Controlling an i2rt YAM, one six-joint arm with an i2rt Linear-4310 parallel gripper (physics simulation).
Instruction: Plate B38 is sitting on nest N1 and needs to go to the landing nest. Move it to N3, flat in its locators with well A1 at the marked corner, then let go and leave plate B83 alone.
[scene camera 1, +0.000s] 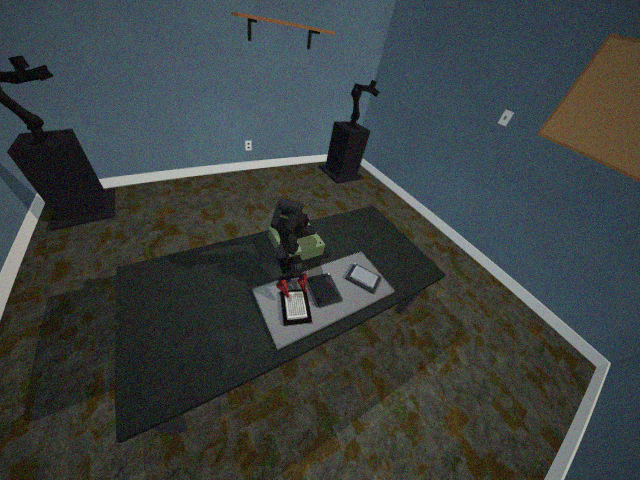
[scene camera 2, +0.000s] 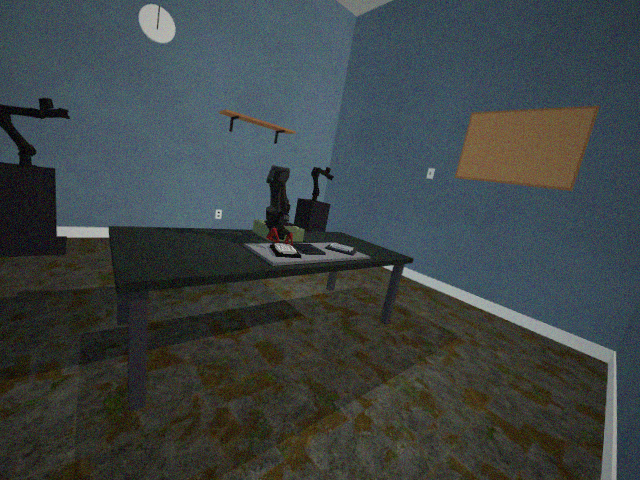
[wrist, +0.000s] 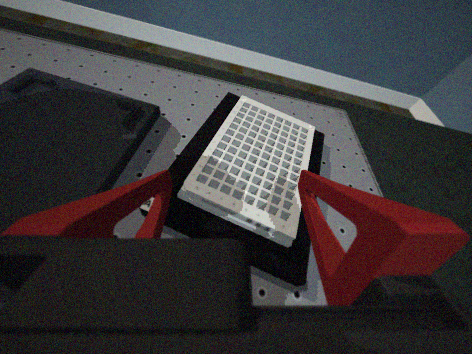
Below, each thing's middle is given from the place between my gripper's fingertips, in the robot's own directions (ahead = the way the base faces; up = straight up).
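The black nest (wrist: 72, 140) is my reference here: my gripper is 14 cm to the right of it, 2 cm above it and 2 cm short of it.
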